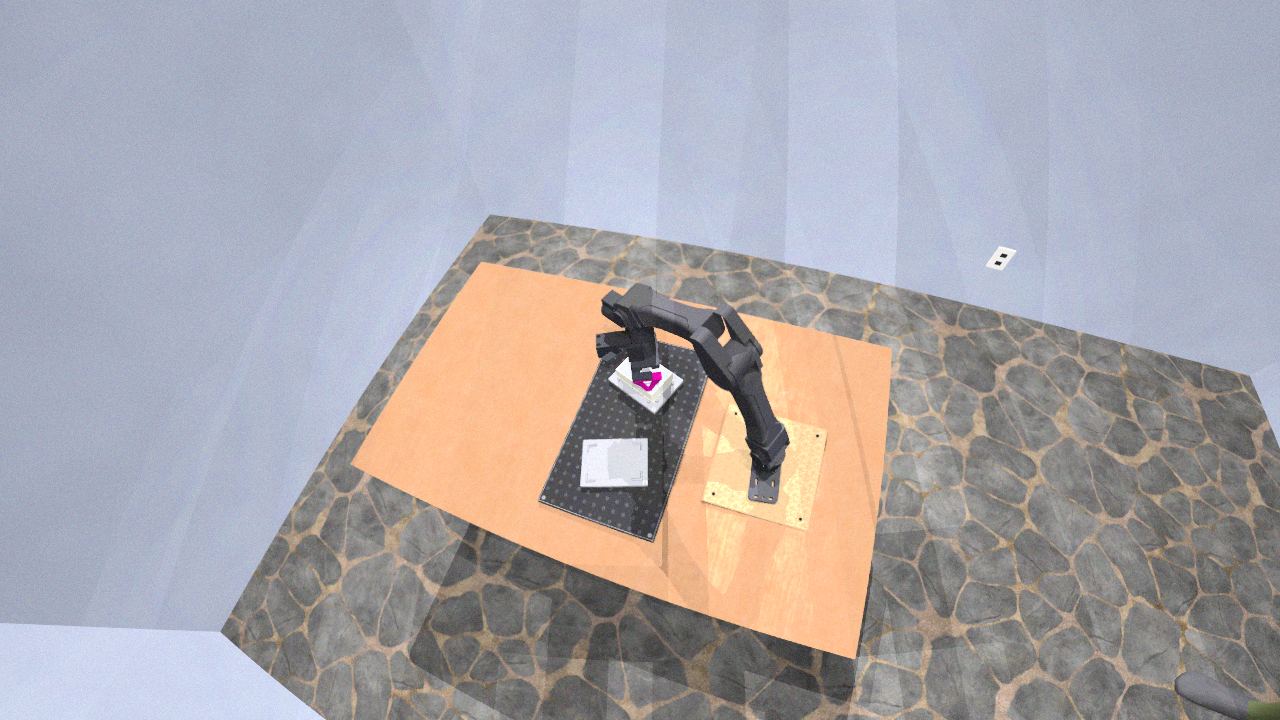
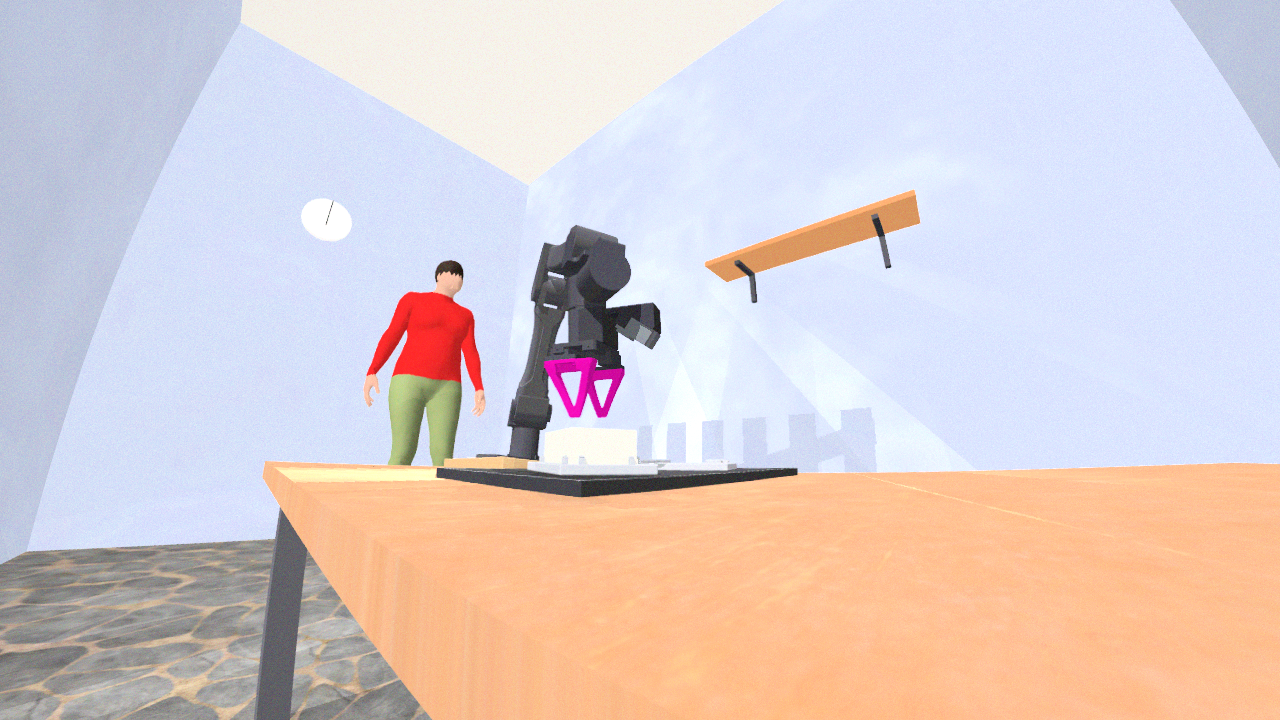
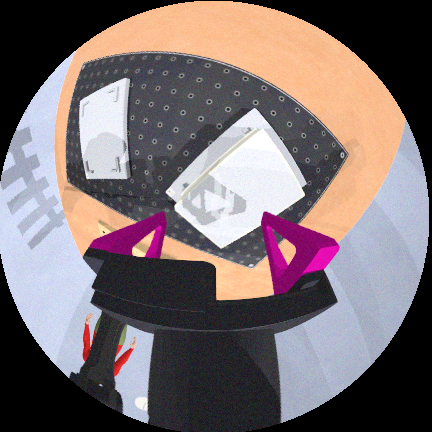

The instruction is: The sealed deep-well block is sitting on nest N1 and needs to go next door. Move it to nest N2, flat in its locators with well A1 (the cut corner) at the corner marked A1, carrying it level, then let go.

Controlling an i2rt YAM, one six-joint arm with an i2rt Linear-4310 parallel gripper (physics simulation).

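Places are measured from the arm's base along level axes (x left, y back, z up), in centimetres.
Where they show: gripper, fingertip midpoint: [image 1: 646, 374] [image 2: 589, 417] [image 3: 213, 216]; arm's base, link origin: [image 1: 766, 461] [image 2: 522, 463].
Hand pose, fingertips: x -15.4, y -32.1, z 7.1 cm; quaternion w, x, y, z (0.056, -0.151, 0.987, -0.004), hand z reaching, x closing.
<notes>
Things, the pixels of their top centre, and the offset from my fingertips. Level surfaces: height alone.
- Nest N2, top centre: [image 2: 686, 459] [image 3: 94, 134] [image 1: 613, 461] dy -4.2, dx +21.9, dz -5.7 cm
- black perforated board, top centre: [image 3: 151, 149] [image 2: 646, 470] [image 1: 631, 423] dy -2.6, dx +10.8, dz -7.4 cm
- wooden table, surface height: dz -8.8 cm
The white, sealed deep-well block [image 1: 663, 387] [image 2: 590, 445] [image 3: 250, 170] sits on nest N1 [image 1: 677, 382] [image 2: 554, 467] [image 3: 252, 117], a pale plate turned at an angle on the black board. Its cut corner cannot be made out clearly. Nest N2 [image 1: 614, 462] [image 2: 707, 465] [image 3: 103, 132] is a pale plate with raised corner locators and bears no block. Its A1 mark is not readable. My gripper [image 1: 648, 382] [image 2: 588, 416] [image 3: 213, 216] is open, with magenta fingers spread and empty. Its tips are above the block, apart from it.
The black perforated board [image 1: 572, 497] [image 2: 680, 480] [image 3: 165, 95] carries both nests on the wooden table [image 1: 447, 402] [image 2: 805, 555] [image 3: 210, 25]. The arm's tan base plate [image 1: 725, 501] is beside the board. A person in red [image 2: 434, 335] stands behind the table.
</notes>
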